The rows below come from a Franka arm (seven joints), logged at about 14 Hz.
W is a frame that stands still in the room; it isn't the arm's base.
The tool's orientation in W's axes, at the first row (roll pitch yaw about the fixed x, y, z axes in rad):
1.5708 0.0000 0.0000
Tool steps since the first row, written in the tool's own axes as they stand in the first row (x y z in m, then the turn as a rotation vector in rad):
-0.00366 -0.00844 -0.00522 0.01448 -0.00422 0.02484
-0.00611 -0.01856 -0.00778 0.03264 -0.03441 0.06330
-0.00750 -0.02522 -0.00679 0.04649 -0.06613 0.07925
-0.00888 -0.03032 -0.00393 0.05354 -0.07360 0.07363
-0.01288 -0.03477 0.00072 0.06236 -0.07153 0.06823
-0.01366 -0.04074 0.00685 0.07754 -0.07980 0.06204
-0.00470 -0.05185 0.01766 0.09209 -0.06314 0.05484
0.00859 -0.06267 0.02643 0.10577 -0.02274 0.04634
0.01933 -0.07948 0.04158 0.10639 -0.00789 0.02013
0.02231 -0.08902 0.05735 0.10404 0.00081 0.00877
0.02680 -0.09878 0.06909 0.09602 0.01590 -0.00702
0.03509 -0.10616 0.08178 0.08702 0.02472 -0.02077
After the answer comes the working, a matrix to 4 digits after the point.
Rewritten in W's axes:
-0.00366 0.00522 -0.00844 0.01448 -0.02484 -0.00422
-0.00611 0.00778 -0.01856 0.03264 -0.06330 -0.03441
-0.00750 0.00679 -0.02522 0.04649 -0.07925 -0.06613
-0.00888 0.00393 -0.03032 0.05354 -0.07363 -0.07360
-0.01288 -0.00072 -0.03477 0.06236 -0.06823 -0.07153
-0.01366 -0.00685 -0.04074 0.07754 -0.06204 -0.07980
-0.00470 -0.01766 -0.05185 0.09209 -0.05484 -0.06314
0.00859 -0.02643 -0.06267 0.10577 -0.04634 -0.02274
0.01933 -0.04158 -0.07948 0.10639 -0.02013 -0.00789
0.02231 -0.05735 -0.08902 0.10404 -0.00877 0.00081
0.02680 -0.06909 -0.09878 0.09602 0.00702 0.01590
0.03509 -0.08178 -0.10616 0.08702 0.02077 0.02472

The tool's axes in the first row as the columns of a matrix, in W's axes (rounded; the answer above uses it unrounded):
1.0000 0.0000 0.0000
0.0000 0.0000 -1.0000
0.0000 1.0000 0.0000

